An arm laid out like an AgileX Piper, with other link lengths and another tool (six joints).
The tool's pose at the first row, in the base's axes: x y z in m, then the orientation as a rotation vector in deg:
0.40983 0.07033 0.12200 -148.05 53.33 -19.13
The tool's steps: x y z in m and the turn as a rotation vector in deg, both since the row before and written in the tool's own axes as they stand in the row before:
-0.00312 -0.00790 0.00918 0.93 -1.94 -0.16
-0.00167 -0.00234 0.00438 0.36 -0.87 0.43
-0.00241 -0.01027 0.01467 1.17 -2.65 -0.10
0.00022 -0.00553 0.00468 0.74 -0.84 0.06
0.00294 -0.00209 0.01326 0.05 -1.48 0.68
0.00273 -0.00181 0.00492 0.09 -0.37 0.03
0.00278 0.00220 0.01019 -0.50 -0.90 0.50
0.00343 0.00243 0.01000 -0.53 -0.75 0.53
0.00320 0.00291 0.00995 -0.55 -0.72 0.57
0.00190 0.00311 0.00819 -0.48 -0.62 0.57
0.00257 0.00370 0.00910 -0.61 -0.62 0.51
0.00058 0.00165 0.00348 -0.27 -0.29 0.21
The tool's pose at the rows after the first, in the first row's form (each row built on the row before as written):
0.41505 0.08041 0.11674 -147.15 52.09 -16.98
0.41649 0.08444 0.11371 -146.53 52.18 -15.86
0.42501 0.09776 0.10497 -145.26 50.66 -12.91
0.42959 0.10314 0.10335 -144.46 50.17 -12.10
0.43685 0.10771 0.09262 -143.92 50.42 -10.01
0.44132 0.10918 0.08904 -143.78 50.28 -9.57
0.44496 0.10999 0.07892 -143.88 50.69 -8.06
0.44874 0.11021 0.06875 -144.01 51.20 -6.72
0.45187 0.11024 0.05836 -144.13 51.77 -5.39
0.45329 0.11025 0.04951 -144.19 52.36 -4.22
0.45492 0.10982 0.03950 -144.39 52.91 -3.00
0.45502 0.10975 0.03561 -144.48 53.13 -2.45

